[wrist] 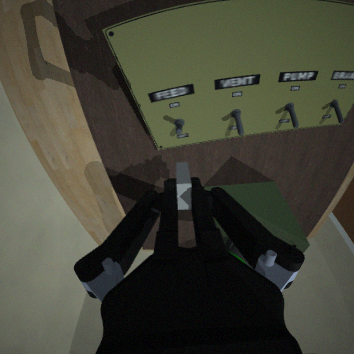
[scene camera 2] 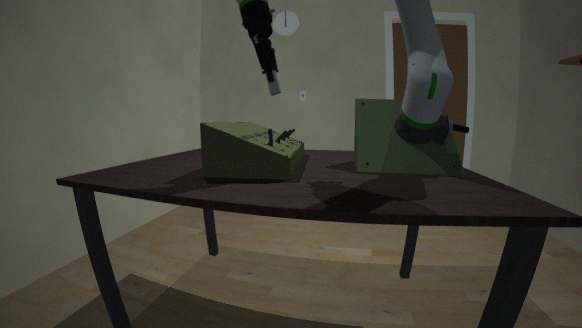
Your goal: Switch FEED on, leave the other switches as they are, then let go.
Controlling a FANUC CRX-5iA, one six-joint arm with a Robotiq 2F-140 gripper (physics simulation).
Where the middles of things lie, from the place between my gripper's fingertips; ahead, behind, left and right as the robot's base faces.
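Olive switch box [scene camera 2: 229, 149]: 130 mm ahead of my hand, 150 mm to the right of it and 160 mm below it.
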